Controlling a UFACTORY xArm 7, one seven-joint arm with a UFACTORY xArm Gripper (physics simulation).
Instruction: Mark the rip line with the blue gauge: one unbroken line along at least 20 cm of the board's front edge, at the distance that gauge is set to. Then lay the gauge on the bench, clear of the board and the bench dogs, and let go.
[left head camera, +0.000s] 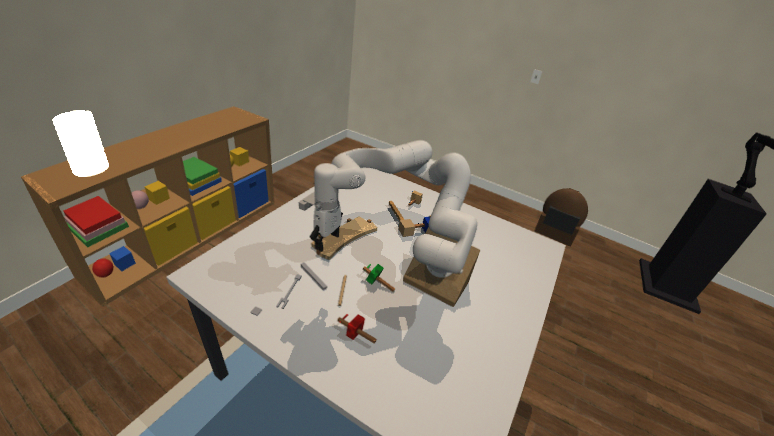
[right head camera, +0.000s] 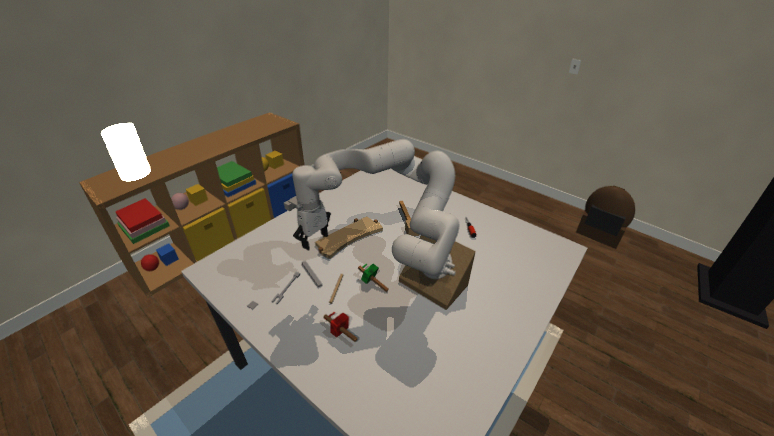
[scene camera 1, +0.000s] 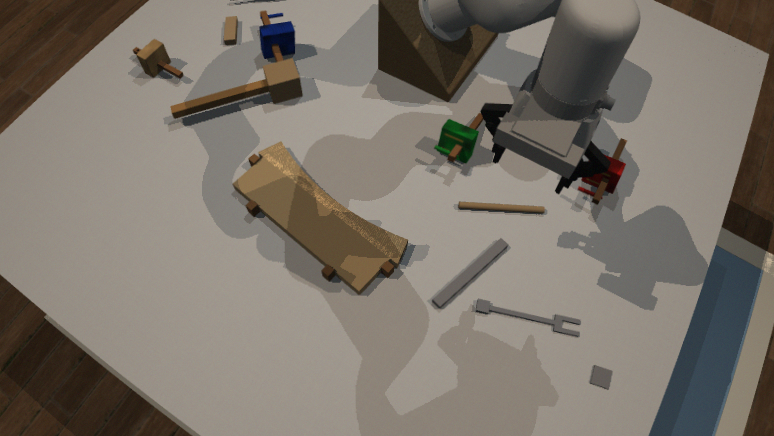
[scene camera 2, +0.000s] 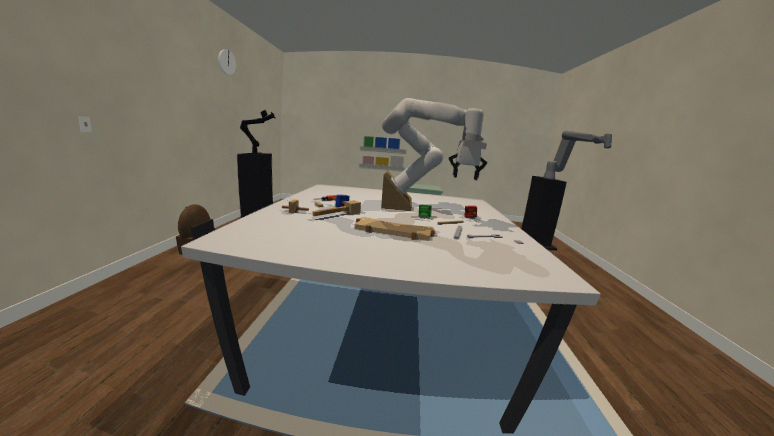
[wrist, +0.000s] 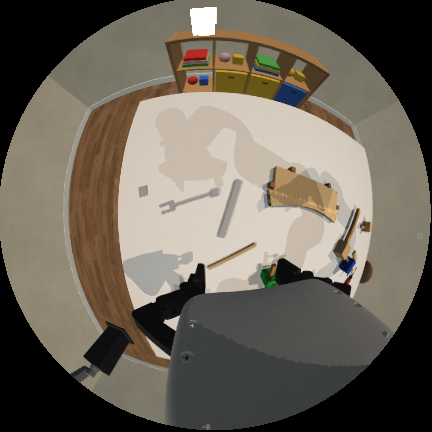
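Where they show: gripper, between the fingertips: (left head camera: 327, 242) (right head camera: 315, 241) (scene camera 1: 529, 170) (scene camera 2: 465, 178) (wrist: 242, 273); arm's base, origin of its link: (scene camera 1: 442, 10) (scene camera 2: 398, 186).
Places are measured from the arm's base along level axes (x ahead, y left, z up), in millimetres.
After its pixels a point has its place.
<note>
The blue gauge (left head camera: 426, 223) {y -273, x 167, z -54 mm} (scene camera 1: 277, 38) {y -278, x 172, z -55 mm} (scene camera 2: 341, 200) {y -289, x 186, z -66 mm} (wrist: 347, 265) {y -270, x 164, z -59 mm} lies on the bench beside the mallet's head; the arm hides part of it in the left head view. The board (left head camera: 352, 236) {y -25, x 423, z -90 mm} (right head camera: 349, 237) {y 2, x 440, z -88 mm} (scene camera 1: 314, 216) {y -15, x 466, z -90 mm} (scene camera 2: 395, 228) {y -13, x 492, z -90 mm} (wrist: 302, 192) {y 25, x 469, z -90 mm} lies flat, with one long straight edge and one long curved edge. Small brown bench dogs (scene camera 1: 252, 207) (wrist: 292, 169) stand against its straight edge and ends. My gripper (left head camera: 328, 241) {y 277, x 355, z 117 mm} (right head camera: 315, 241) {y 277, x 355, z 117 mm} (scene camera 1: 527, 174) {y 277, x 355, z 117 mm} (scene camera 2: 465, 177) {y 277, x 355, z 117 mm} (wrist: 242, 273) {y 277, x 355, z 117 mm} is open and empty, high above the bench, away from the blue gauge.
A green gauge (scene camera 1: 457, 141) {y 140, x 231, z -62 mm} and a red gauge (scene camera 1: 609, 174) {y 406, x 168, z -56 mm} lie on the robot's side of a wooden dowel (scene camera 1: 501, 207) {y 258, x 295, z -99 mm}. A grey bar (scene camera 1: 470, 273) {y 259, x 433, z -99 mm}, a forked tool (scene camera 1: 522, 314) {y 362, x 457, z -105 mm} and a grey square (scene camera 1: 601, 376) {y 514, x 493, z -107 mm} lie beyond. The mallet (scene camera 1: 282, 81) {y -206, x 263, z -56 mm} and a wooden gauge (scene camera 1: 153, 57) {y -485, x 320, z -66 mm} lie near the blue gauge.
</note>
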